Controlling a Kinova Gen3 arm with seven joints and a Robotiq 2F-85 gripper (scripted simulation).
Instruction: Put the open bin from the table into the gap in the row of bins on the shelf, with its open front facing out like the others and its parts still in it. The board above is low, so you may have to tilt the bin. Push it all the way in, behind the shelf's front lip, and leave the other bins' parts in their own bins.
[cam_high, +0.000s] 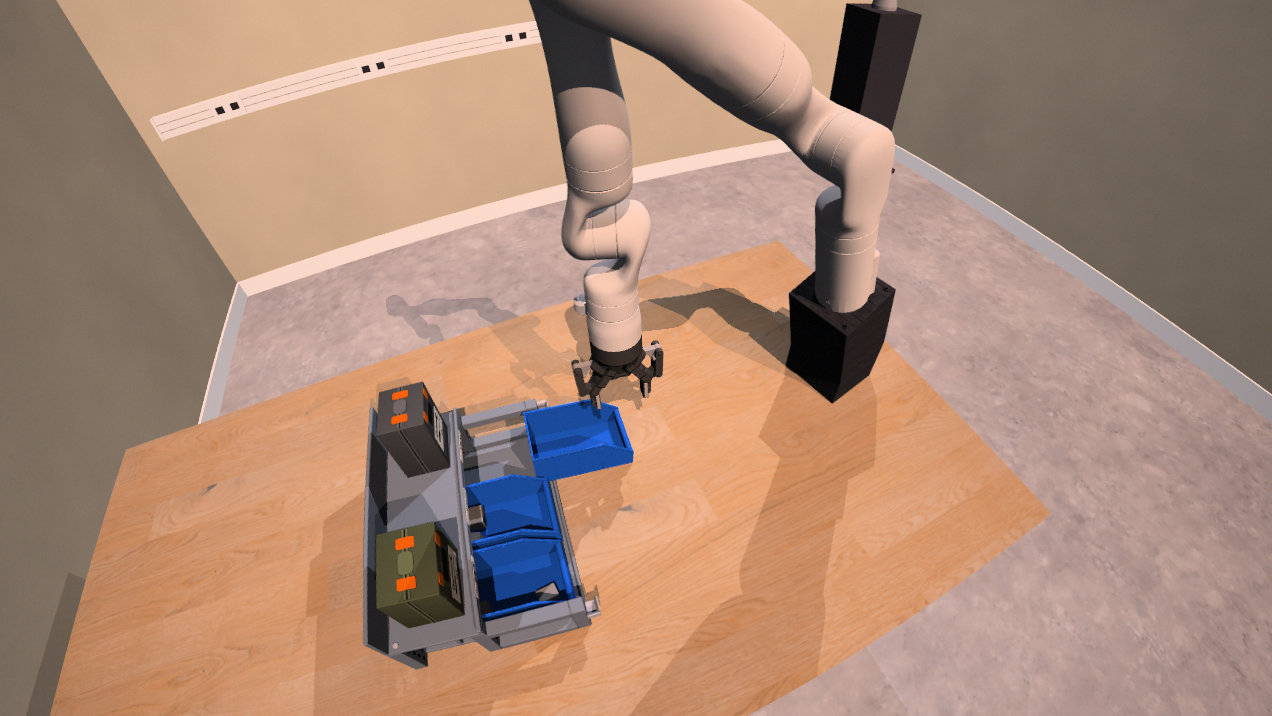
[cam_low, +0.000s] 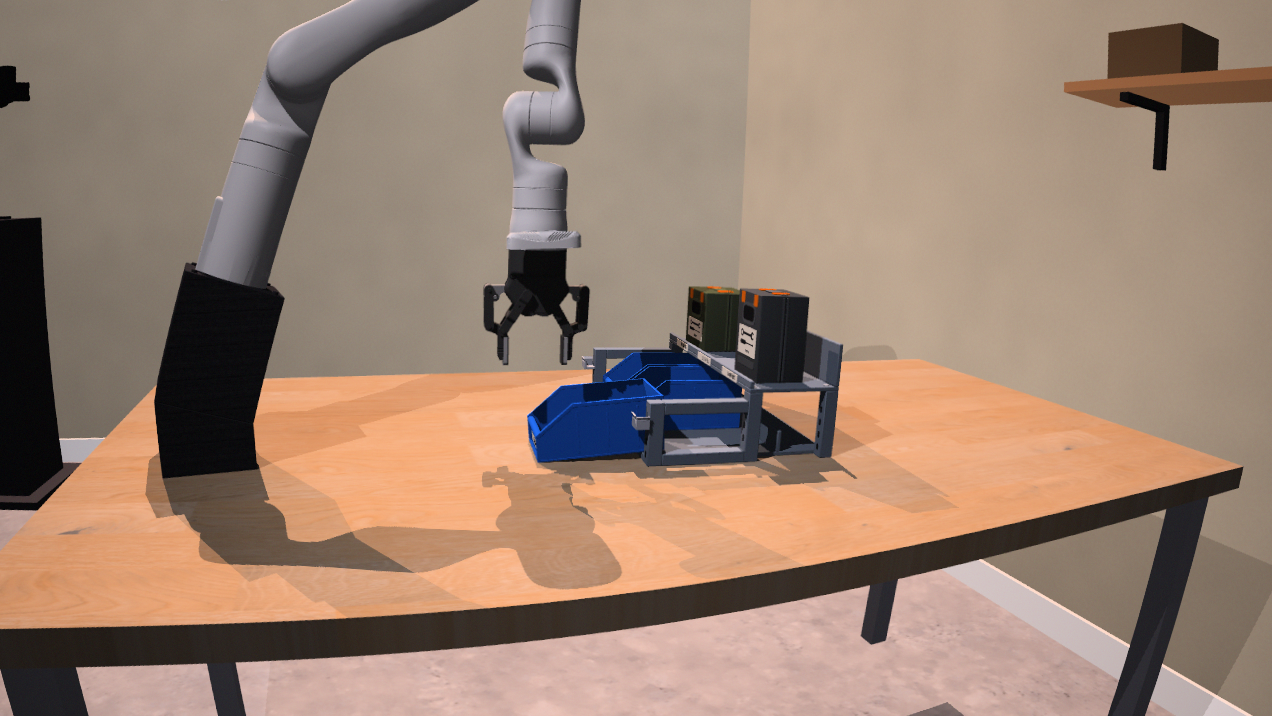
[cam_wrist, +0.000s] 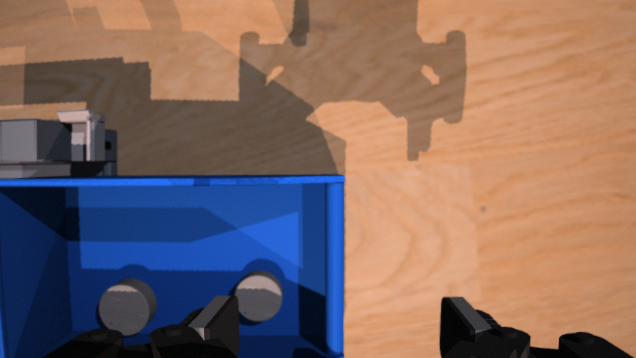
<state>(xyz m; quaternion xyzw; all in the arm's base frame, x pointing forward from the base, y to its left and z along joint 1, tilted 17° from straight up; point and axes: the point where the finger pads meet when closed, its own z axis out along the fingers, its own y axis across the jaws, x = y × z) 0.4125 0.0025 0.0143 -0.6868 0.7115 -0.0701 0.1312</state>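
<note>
Now: the grey round part 5 cm ahead of my hand, 2 cm to the left of it and 12 cm below it. The rest, counted from my hand: grey shelf 27 cm ahead, 11 cm to the left, 6 cm below; then black case 33 cm ahead, 1 cm to the right, 3 cm above; then green case 34 cm ahead, 22 cm to the left, 2 cm above.
</note>
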